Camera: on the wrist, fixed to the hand. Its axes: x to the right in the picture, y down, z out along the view.
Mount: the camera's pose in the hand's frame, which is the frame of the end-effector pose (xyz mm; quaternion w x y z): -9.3 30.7 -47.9 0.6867 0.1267 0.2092 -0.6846
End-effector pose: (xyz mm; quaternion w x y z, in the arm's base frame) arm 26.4 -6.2 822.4 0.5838 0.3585 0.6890 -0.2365
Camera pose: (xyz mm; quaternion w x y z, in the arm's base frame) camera 20.2 46.8 844.2 0.0494 -0.1021 0.8107 -0.5744
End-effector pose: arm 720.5 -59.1 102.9 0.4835 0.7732 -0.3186 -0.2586
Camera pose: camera 740.8 -34.4 150.9 0.1237 0.8644 0.3789 -0.3065
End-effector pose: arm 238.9 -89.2 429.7 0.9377 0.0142 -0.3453 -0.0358
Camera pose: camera 264.7 -57.8 388.8 0.6898 0.3724 -0.0358 -0.6198
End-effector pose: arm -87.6 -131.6 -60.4 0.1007 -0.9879 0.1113 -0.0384
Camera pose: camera -107.9 -167.9 -20.5 0.1447 -0.7338 -0.5837 -0.3161
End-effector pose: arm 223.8 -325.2 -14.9 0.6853 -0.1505 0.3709 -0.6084
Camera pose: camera 213.0 -298.1 -64.6 0.0044 0.1432 -0.2179 0.9654
